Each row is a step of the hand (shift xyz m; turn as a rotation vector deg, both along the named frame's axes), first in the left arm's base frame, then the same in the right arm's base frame.
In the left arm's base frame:
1: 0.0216 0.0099 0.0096 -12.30 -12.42 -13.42
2: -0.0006 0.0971 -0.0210 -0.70 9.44 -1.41
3: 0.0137 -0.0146 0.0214 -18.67 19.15 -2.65
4: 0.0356 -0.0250 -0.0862 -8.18 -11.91 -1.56
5: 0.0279 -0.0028 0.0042 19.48 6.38 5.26
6: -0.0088 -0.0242 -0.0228 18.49 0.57 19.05
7: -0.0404 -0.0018 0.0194 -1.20 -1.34 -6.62
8: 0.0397 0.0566 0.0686 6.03 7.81 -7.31
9: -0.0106 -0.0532 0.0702 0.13 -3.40 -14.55
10: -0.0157 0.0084 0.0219 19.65 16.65 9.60
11: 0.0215 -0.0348 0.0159 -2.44 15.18 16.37
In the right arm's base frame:
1: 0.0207 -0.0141 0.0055 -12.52 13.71 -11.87
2: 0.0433 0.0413 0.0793 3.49 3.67 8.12
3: 0.0010 -0.0276 -0.0098 -8.22 13.37 21.82
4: 0.0427 0.0599 -0.0626 -11.59 1.61 -8.62
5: 0.0225 -0.0143 -0.0096 18.46 -10.23 1.52
6: -0.0118 0.0183 -0.0266 11.89 -23.70 1.37
7: -0.0412 -0.0037 0.0174 0.03 6.13 -3.09
8: 0.0408 -0.0635 0.0616 10.24 6.27 2.60
9: -0.0478 -0.0720 -0.0201 2.34 12.38 -8.03
10: -0.0159 -0.0124 0.0197 21.64 -11.89 12.08
11: 0.0012 -0.0299 -0.0321 -0.13 -10.54 19.83

